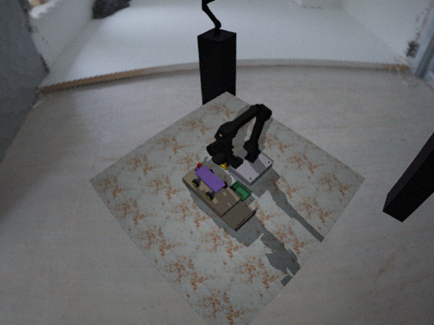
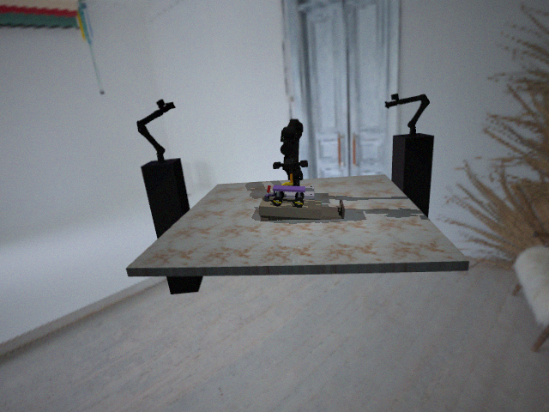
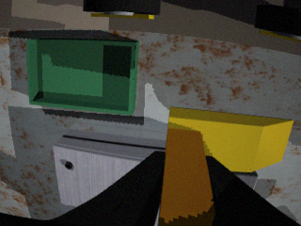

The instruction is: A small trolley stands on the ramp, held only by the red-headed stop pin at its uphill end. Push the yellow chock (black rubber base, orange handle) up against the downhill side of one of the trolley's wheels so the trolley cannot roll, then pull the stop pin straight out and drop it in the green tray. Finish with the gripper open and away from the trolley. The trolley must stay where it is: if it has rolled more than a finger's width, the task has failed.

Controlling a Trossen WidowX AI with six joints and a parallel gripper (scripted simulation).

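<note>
Now: gripper tip 14 cm to the left of the red-headed stop pin, 8 cm short of it and 4 cm above it. From my gripper tip the other things lie so: ramp 12 cm below, 12 cm ahead, 2 cm to the right; then yellow chock 2 cm to the right, 1 cm below; then purple-topped trolley 12 cm ahead, 6 cm below, 3 cm to the right.
</note>
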